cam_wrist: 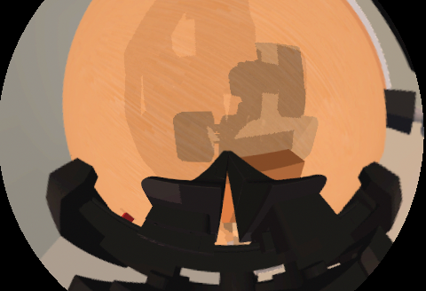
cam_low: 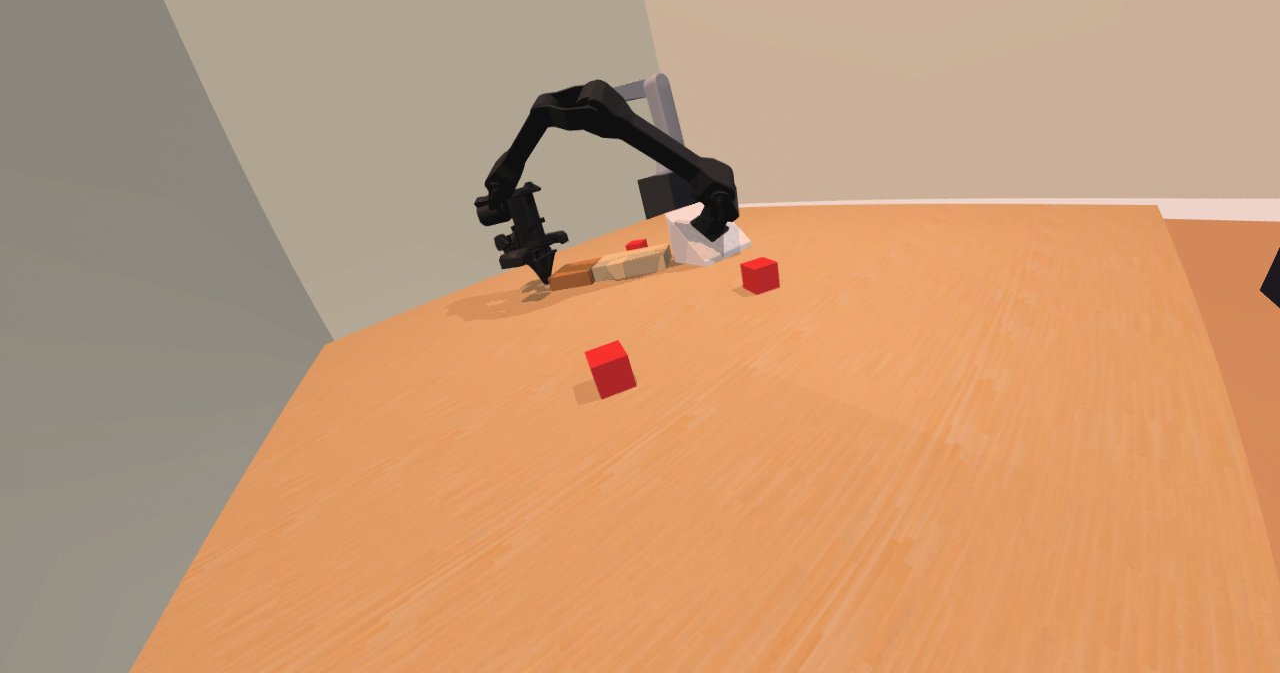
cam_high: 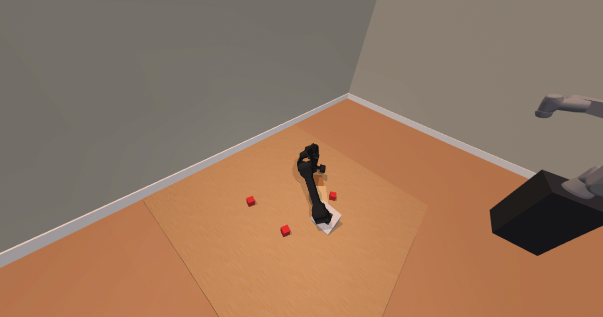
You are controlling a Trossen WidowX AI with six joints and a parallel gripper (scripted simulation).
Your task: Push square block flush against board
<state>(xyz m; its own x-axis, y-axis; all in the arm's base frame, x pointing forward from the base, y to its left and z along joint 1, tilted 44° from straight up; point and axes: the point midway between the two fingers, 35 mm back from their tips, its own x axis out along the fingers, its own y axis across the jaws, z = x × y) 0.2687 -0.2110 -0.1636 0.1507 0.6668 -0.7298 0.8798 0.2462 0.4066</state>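
Right now the square block is 6 cm behind my gripper tip and 3 cm to the left of it. Also, from my gripper tip: board 15 cm behind, 13 cm to the left.
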